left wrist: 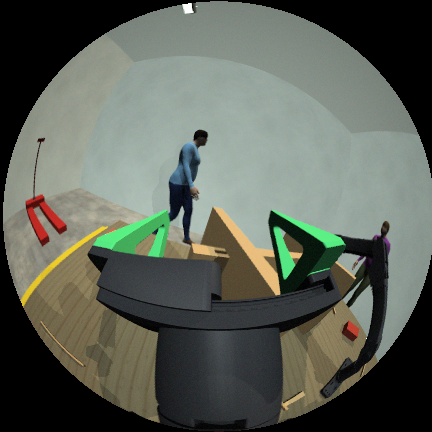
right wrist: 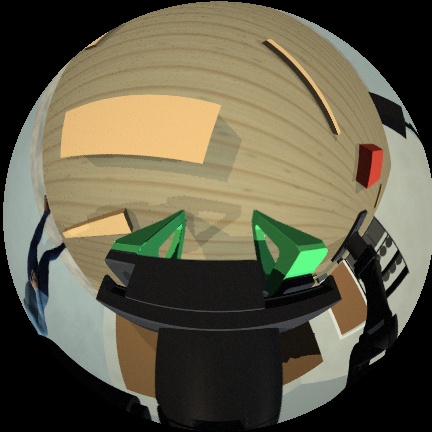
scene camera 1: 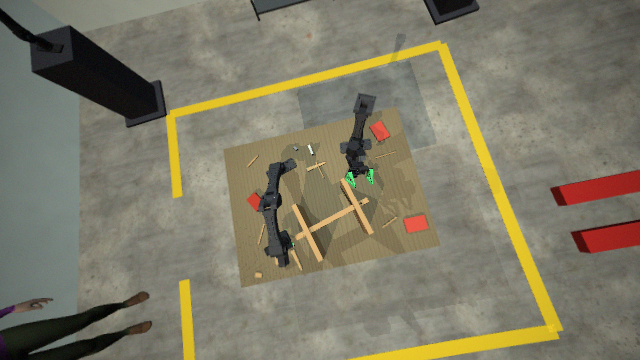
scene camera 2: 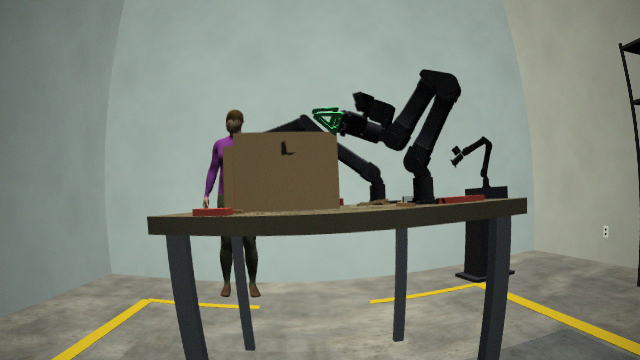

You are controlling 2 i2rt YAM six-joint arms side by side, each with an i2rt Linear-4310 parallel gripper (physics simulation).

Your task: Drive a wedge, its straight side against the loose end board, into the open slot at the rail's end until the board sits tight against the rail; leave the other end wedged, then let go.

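Frame: origin at the left arm's base, x left, y down, z back, level; millimetres.
Where they show: left gripper, fingertip midpoint: (left wrist: 218, 215) (scene camera 1: 363, 186) (scene camera 2: 312, 113); right gripper, fingertip midpoint: (right wrist: 218, 215) (scene camera 1: 287, 237); left arm's base, origin of the base link: (scene camera 2: 423, 203); right arm's base, origin of the base link: (right wrist: 348, 236) (scene camera 1: 281, 169).
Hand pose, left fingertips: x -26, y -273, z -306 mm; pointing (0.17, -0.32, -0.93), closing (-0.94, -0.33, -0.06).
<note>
Each offset is from my left fingertips to the top centre of the thing. "spot": to the spot under its first point.
Two upright end boards {dx -321, dy +45, dz -186 mm} (scene camera 1: 306, 232) {dx -49, dy +45, dz -87 mm} (scene camera 1: 364, 218) (scene camera 2: 260, 175) are joined by a rail {dx -185, dy +67, dz -137 mm} (scene camera 1: 330, 218). Past the board at the right, the rail's slotted end {spot: dx -4, dy +77, dz -65 mm} (left wrist: 206, 251) shows in the left wrist view; the other end {spot: dx -367, dy +76, dz -205 mm} (scene camera 1: 299, 236) sticks out at the left, its slot too small to make out. A tapered wedge {dx -439, dy +265, dz -348 mm} (scene camera 1: 297, 261) (right wrist: 102, 225) lies on the table beside the left board. My right gripper (scene camera 1: 293, 245) (right wrist: 218, 215) is partly open and empty, above the table near the wedge. My left gripper (scene camera 1: 362, 183) (scene camera 2: 325, 111) (left wrist: 218, 215) is wide open and empty by the right board's top.
A broad flat wooden piece {dx -544, dy +248, dz -296 mm} (right wrist: 140, 127) lies near the wedge, mostly under the right gripper in scene camera 1. A thin stick {dx -642, dy +264, dz -167 mm} (scene camera 1: 261, 234) (right wrist: 306, 85) and a small block {dx -677, dy +265, dz -403 mm} (scene camera 1: 258, 275) lie nearby. Red blocks {dx -656, dy +243, dz +37 mm} (scene camera 1: 254, 201) {dx +193, dy +258, dz +376 mm} (scene camera 1: 380, 131) {dx +291, dy +258, dz -227 mm} (scene camera 1: 416, 224) lie around the table.
</note>
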